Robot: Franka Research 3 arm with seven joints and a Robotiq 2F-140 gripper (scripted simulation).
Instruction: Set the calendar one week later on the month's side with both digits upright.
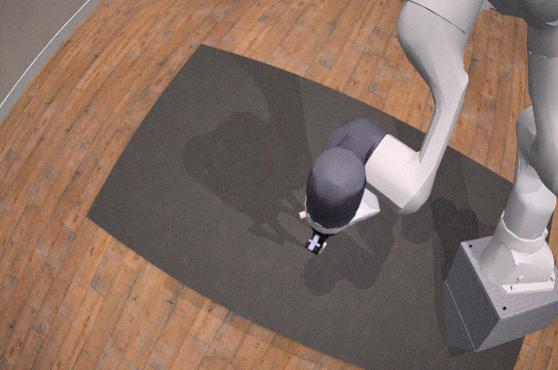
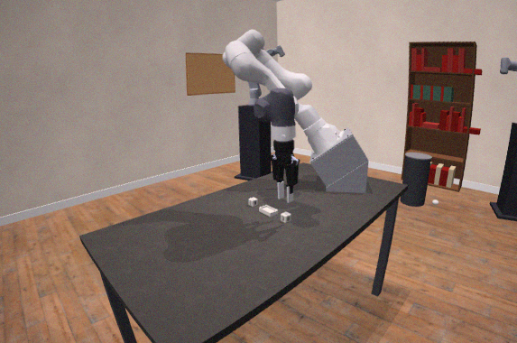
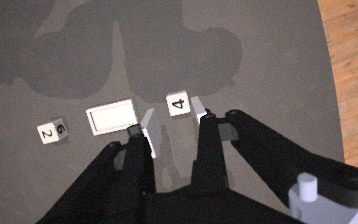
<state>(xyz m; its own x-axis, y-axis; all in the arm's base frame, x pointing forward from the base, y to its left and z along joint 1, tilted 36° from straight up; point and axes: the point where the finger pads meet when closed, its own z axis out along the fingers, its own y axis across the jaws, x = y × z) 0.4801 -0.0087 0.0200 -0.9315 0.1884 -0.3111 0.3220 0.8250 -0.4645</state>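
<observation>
My gripper is now 11 cm above the white cube. The rest, counted from my hand: white tray: 11 cm below, 10 cm to the right, 4 cm behind.
</observation>
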